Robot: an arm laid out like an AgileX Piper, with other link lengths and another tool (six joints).
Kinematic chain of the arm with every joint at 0, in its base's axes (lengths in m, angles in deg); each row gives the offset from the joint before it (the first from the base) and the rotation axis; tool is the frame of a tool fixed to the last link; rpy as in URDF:
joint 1: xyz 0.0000 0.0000 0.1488 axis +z
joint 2: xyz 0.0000 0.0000 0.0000 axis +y
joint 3: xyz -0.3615 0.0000 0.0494 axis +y
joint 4: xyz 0.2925 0.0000 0.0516 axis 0.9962 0 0.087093
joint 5: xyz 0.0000 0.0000 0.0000 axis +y
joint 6: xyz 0.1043 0.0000 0.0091 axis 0.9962 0 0.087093
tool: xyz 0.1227 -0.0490 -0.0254 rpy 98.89 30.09 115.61
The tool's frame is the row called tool.
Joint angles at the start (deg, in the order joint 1, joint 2, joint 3, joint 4, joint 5, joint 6):
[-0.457 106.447 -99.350 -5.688 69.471 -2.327]
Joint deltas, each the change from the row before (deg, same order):
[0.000 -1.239 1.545 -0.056 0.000 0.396]
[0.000 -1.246 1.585 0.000 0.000 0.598]
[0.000 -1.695 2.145 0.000 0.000 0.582]
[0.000 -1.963 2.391 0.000 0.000 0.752]
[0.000 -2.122 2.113 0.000 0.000 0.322]
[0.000 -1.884 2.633 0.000 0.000 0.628]
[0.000 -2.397 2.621 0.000 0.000 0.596]
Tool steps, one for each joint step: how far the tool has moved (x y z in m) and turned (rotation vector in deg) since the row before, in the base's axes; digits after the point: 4 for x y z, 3 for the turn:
[-0.0086 0.0001 0.0013 0.070 0.269 -0.372]
[-0.0090 0.0004 0.0009 0.187 0.281 -0.566]
[-0.0122 0.0004 0.0011 0.179 0.394 -0.552]
[-0.0140 0.0006 0.0014 0.224 0.356 -0.715]
[-0.0131 0.0003 0.0039 0.093 -0.040 -0.307]
[-0.0149 0.0005 -0.0013 0.184 0.689 -0.599]
[-0.0162 0.0005 0.0020 0.166 0.167 -0.570]

